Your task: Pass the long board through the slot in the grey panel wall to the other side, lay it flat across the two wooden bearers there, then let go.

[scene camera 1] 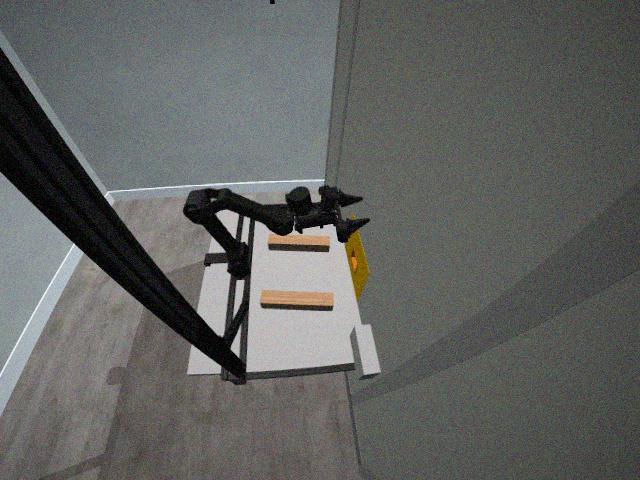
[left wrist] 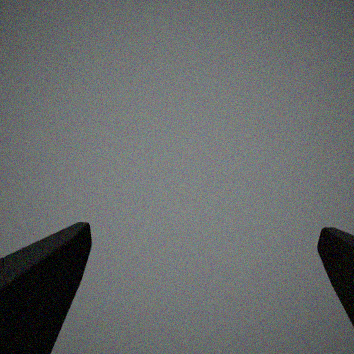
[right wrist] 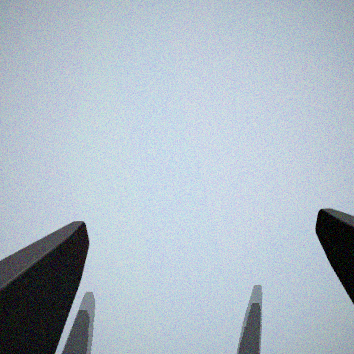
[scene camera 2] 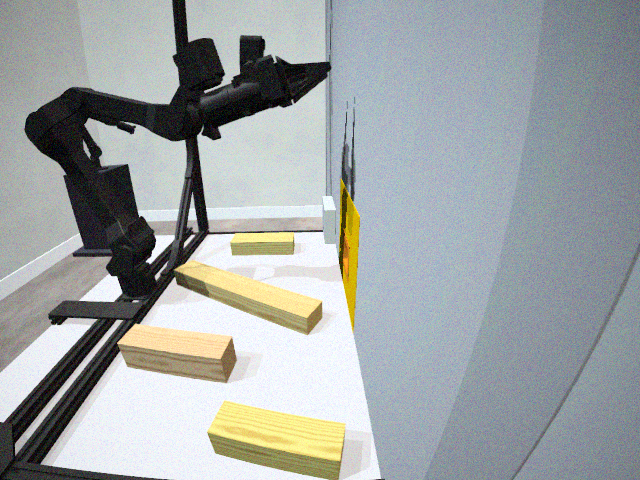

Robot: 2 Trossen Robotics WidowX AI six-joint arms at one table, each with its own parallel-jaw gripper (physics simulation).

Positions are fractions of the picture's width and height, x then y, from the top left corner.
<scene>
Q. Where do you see a grey panel wall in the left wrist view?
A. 0.57, 0.43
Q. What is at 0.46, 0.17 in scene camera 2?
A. The right gripper.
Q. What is the left gripper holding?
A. Nothing.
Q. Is the right gripper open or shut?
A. Open.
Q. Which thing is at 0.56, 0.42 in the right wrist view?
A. A grey panel wall.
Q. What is the right gripper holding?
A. Nothing.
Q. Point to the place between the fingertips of the right gripper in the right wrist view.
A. At 0.57, 0.64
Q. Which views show the left gripper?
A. Scene camera 1 and the left wrist view only.
</scene>
